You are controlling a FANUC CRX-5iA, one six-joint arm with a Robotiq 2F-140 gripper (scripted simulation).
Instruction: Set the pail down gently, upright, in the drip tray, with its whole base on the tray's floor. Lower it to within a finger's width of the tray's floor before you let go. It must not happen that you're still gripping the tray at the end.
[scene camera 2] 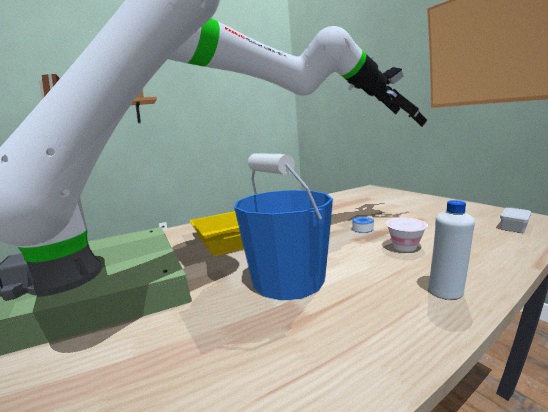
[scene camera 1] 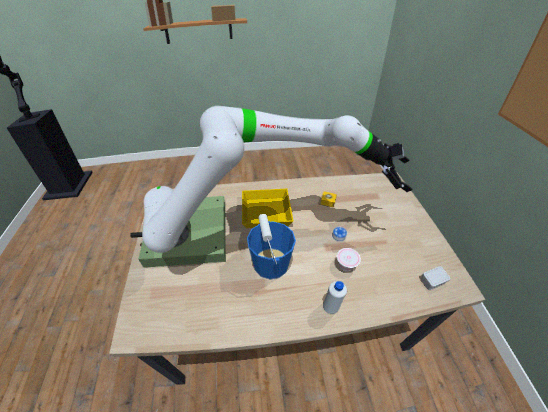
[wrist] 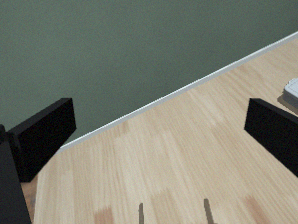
I see my gripper, a blue pail and a yellow drip tray.
My gripper also shows in the wrist view.
